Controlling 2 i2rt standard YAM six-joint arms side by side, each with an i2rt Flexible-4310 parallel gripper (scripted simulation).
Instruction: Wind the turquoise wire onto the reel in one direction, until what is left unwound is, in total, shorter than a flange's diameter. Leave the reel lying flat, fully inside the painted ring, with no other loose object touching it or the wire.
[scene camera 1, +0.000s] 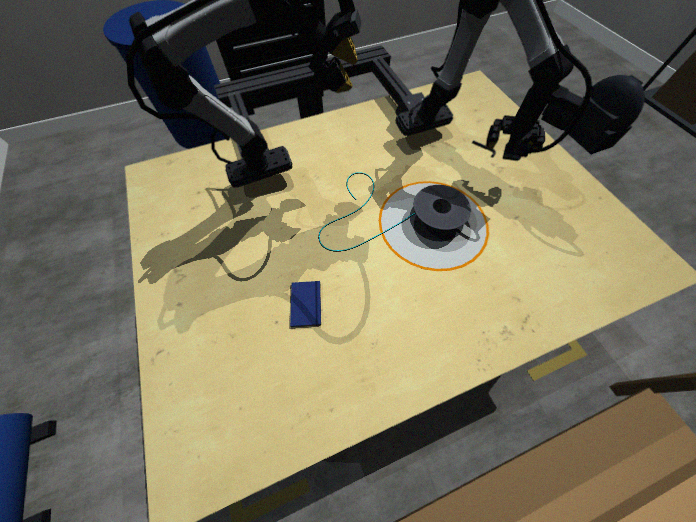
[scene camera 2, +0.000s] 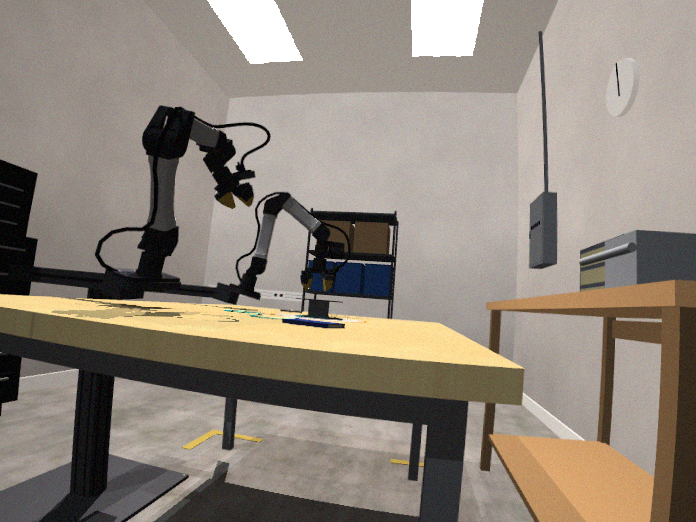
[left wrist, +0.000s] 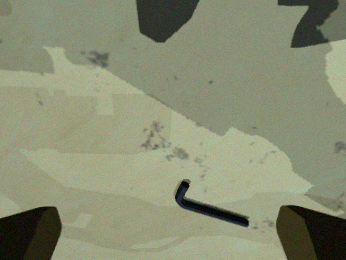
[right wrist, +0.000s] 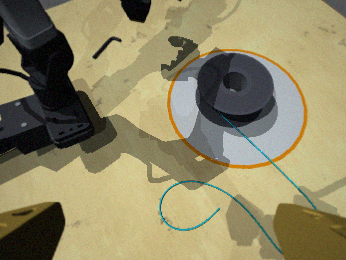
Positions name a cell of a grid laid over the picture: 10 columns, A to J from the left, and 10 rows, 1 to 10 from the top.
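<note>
From scene camera 1 you'd see the left gripper (scene camera 1: H3) and the right gripper (scene camera 1: F2), along with a dark grey reel (scene camera 1: G4) and a blue notebook (scene camera 1: E6). Scene camera 2 gives you the right gripper again (scene camera 2: D4). In the left wrist view there's a black hex key (left wrist: F8) plus the left gripper (left wrist: E9); the reel is out of frame in the left wrist view, and the notebook is out of frame in the left wrist view too. As for the right wrist view, it's got the right gripper (right wrist: E9) and the reel (right wrist: H4).
</note>
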